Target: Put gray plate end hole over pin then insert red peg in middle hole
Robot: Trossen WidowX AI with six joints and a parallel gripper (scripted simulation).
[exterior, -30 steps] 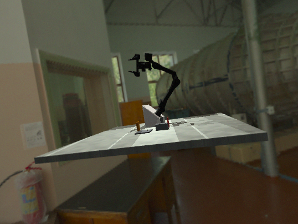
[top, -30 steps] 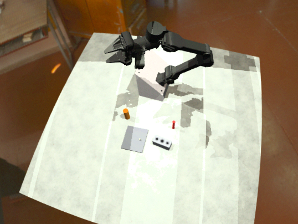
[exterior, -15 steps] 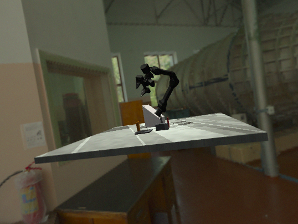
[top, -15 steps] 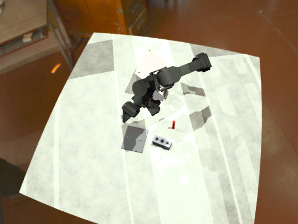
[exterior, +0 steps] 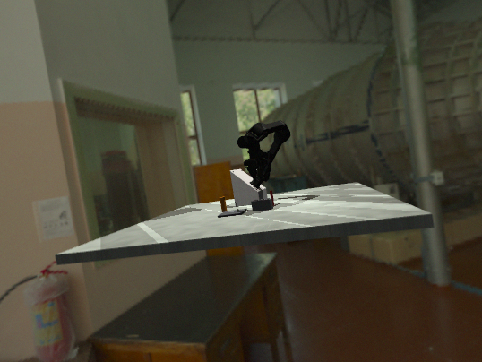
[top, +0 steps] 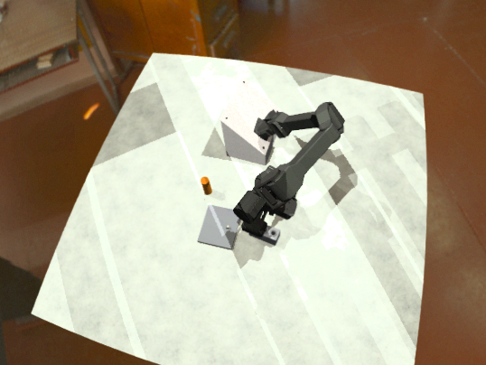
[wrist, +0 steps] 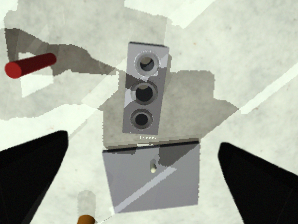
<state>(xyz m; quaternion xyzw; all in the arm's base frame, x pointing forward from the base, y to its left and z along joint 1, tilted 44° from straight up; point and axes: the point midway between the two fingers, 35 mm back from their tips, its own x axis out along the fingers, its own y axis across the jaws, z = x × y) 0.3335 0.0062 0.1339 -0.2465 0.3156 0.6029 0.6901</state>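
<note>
My gripper tip is 11 cm above the gray plate. From my gripper tip the other things lie so: orange cylinder 11 cm behind, 24 cm to the right, 11 cm below; then square base 1 cm ahead, 14 cm to the right, 14 cm below; then red peg 11 cm behind, 4 cm to the left, 11 cm below.
</note>
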